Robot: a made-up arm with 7 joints. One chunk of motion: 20 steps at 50 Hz.
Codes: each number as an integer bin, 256 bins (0 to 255) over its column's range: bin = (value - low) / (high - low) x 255, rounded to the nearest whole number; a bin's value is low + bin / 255 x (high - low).
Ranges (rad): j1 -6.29..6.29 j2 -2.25..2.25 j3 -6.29..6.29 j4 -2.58..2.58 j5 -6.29..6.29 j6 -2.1..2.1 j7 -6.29..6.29
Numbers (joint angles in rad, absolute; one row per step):
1: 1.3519 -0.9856 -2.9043 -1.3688 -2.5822 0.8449 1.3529
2: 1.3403 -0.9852 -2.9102 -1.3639 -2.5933 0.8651 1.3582
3: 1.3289 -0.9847 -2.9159 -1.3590 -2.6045 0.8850 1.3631
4: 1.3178 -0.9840 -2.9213 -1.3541 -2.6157 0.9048 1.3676
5: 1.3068 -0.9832 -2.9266 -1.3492 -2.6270 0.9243 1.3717
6: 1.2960 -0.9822 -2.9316 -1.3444 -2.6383 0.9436 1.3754
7: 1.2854 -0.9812 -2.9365 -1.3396 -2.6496 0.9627 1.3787
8: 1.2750 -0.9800 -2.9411 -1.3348 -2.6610 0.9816 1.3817
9: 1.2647 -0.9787 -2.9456 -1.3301 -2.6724 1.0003 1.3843
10: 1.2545 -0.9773 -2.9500 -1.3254 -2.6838 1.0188 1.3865
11: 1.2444 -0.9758 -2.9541 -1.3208 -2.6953 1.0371 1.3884
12: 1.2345 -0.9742 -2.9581 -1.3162 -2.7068 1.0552 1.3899
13: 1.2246 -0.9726 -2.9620 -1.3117 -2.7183 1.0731 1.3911
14: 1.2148 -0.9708 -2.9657 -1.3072 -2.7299 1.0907 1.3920
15: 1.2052 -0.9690 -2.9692 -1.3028 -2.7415 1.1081 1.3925
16: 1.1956 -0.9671 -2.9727 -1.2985 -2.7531 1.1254 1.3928
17: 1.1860 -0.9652 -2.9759 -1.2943 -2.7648 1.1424 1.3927
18: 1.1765 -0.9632 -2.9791 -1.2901 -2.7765 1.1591 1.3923
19: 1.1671 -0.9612 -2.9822 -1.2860 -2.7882 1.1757 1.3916
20: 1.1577 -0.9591 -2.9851 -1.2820 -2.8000 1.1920 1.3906
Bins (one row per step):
1: 155 72 69 60 75 179 155
2: 155 72 69 60 75 180 155
3: 154 72 68 60 75 181 155
4: 154 72 68 61 74 182 155
5: 154 72 68 61 74 184 155
6: 154 72 68 61 74 185 155
7: 154 72 68 61 74 186 155
8: 153 72 68 62 74 187 156
9: 153 72 68 62 73 188 156
10: 153 72 68 62 73 189 156
11: 153 72 68 62 73 190 156
12: 153 72 68 62 73 192 156
13: 152 72 67 63 72 193 156
14: 152 72 67 63 72 194 156
15: 152 73 67 63 72 195 156
16: 152 73 67 63 72 196 156
17: 152 73 67 64 71 197 156
18: 151 73 67 64 71 198 156
19: 151 73 67 64 71 199 156
20: 151 73 67 64 71 200 156

